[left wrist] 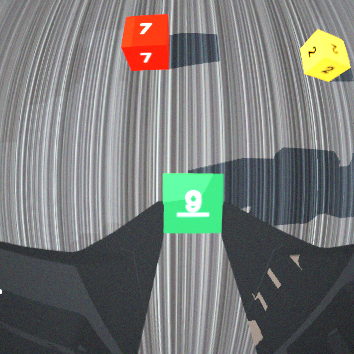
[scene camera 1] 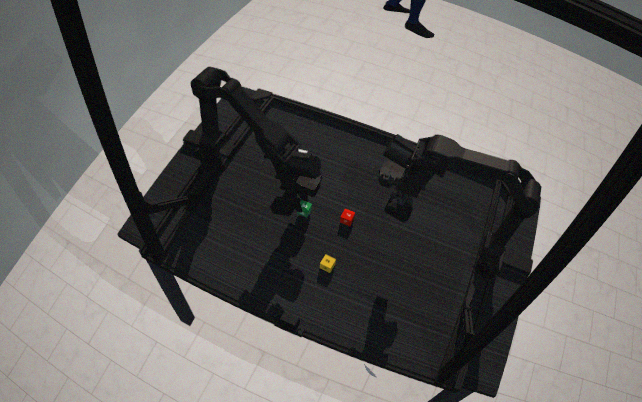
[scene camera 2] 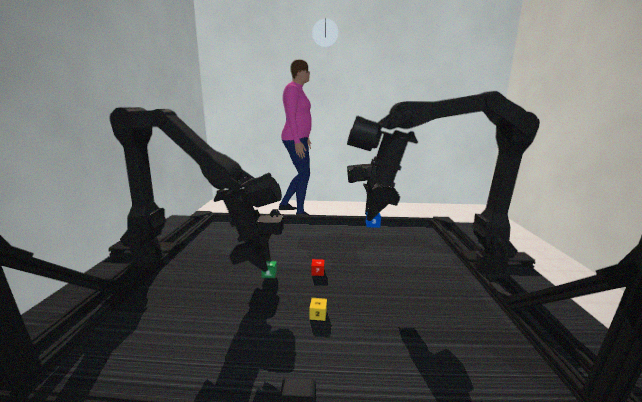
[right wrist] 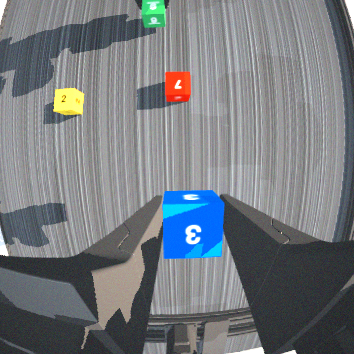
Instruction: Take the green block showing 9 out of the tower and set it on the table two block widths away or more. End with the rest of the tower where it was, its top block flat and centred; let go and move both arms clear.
Scene:
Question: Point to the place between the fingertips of my left gripper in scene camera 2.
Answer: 267, 267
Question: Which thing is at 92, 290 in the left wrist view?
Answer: My left gripper.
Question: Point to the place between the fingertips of my right gripper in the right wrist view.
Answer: At 191, 201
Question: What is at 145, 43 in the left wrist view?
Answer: A red block showing 7.

